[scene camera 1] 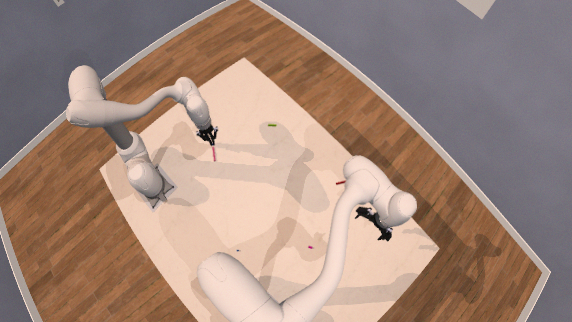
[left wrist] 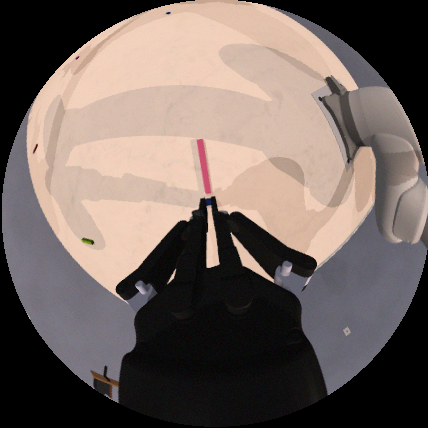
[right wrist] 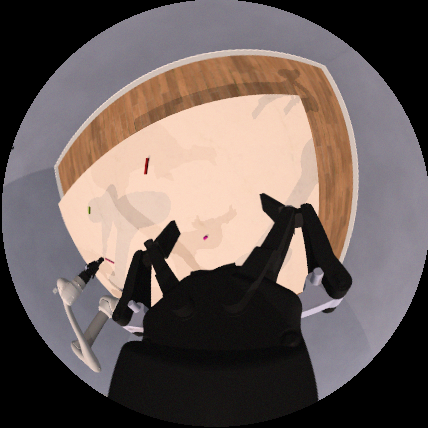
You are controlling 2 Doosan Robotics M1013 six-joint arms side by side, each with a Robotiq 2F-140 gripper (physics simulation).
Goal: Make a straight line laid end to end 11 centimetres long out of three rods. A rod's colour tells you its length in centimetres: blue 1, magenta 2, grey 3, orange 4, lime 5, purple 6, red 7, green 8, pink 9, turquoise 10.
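Places are measured from the left arm's base along level axes (x left, y up, z ahead), in millimetres.
Pixels of known places: left gripper, fingertip midpoint: (scene camera 1: 212, 143) (left wrist: 208, 204) (right wrist: 102, 257); right gripper, fingertip midpoint: (scene camera 1: 368, 227) (right wrist: 217, 214); left arm's base at its link origin: (scene camera 1: 154, 187) (left wrist: 347, 118).
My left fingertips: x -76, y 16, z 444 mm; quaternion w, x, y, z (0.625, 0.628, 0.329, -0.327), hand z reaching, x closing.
Observation:
Ahead of a thing's pixels: the offset from my left fingertips to its top centre.
My left gripper (scene camera 1: 213, 144) (left wrist: 208, 204) is shut on a small blue rod {dz -3, dx -5, dy +6 mm} (left wrist: 208, 202), close to the near end of a long pink rod {dz -38, dx -51, dy -6 mm} (scene camera 1: 214, 153) (left wrist: 204, 166) (right wrist: 109, 260) that lies on the table. In the left wrist view a narrow gap shows between the blue rod and the pink rod. A second small blue rod {dz -335, dx -546, dy -6 mm} (scene camera 1: 238, 250) (left wrist: 168, 13) lies apart, low in the scene view. A short magenta rod {dz -60, dx -814, dy -6 mm} (scene camera 1: 310, 247) (left wrist: 77, 58) (right wrist: 205, 237) lies to its right. My right gripper (scene camera 1: 371, 225) (right wrist: 217, 214) is open and empty, above the table.
A lime rod {dz +330, dx -174, dy -6 mm} (scene camera 1: 272, 125) (left wrist: 87, 241) (right wrist: 89, 210) lies to the upper right of the pink rod in the scene view. A red rod {dz +334, dx -706, dy -6 mm} (scene camera 1: 340, 183) (left wrist: 35, 148) (right wrist: 146, 165) lies beside the right arm. The left arm's base stands at the table's left edge.

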